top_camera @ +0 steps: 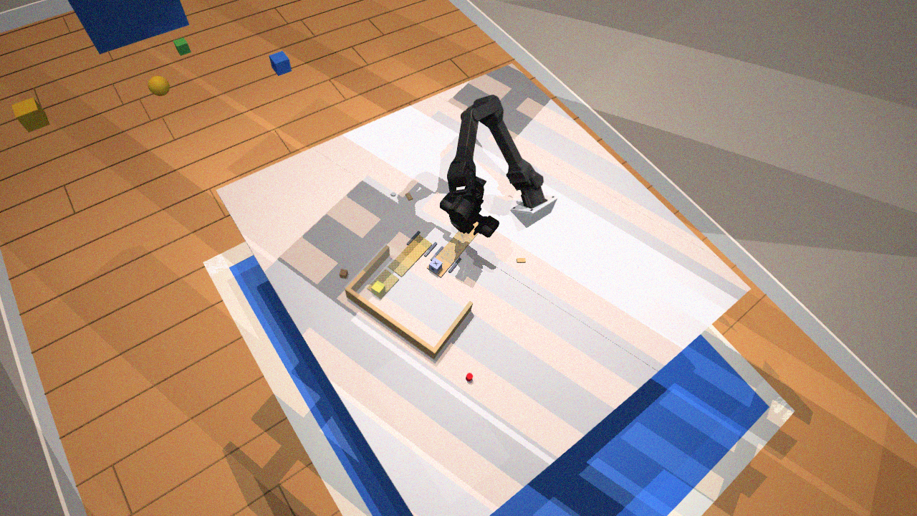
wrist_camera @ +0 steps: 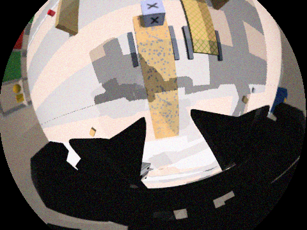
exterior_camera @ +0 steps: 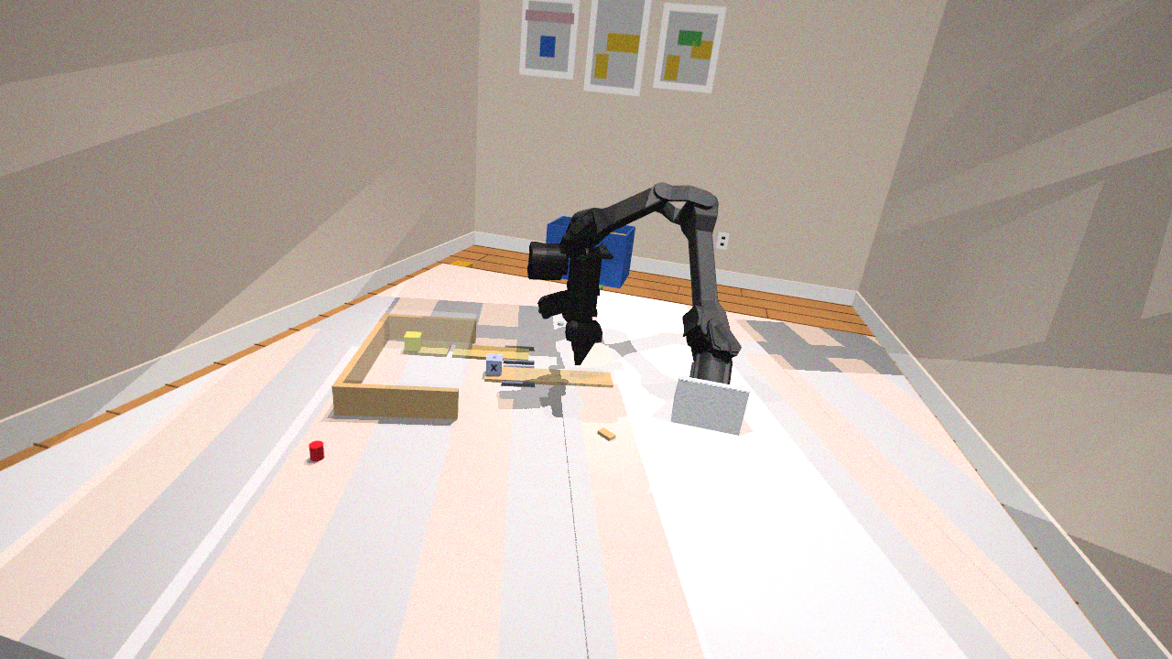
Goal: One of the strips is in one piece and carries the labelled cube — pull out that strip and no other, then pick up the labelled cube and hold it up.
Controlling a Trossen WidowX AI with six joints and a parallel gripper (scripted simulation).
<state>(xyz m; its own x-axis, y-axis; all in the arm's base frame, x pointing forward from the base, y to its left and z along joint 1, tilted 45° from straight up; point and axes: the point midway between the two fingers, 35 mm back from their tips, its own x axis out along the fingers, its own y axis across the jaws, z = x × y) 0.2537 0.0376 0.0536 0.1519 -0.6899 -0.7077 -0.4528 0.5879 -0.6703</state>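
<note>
My gripper tip is now 190 mm short of the strip, 10 mm to the left of it and 40 mm above it. From my gripper tip the other things lie so: red cylinder: 220 mm ahead, 420 mm to the left, 40 mm below.
</note>
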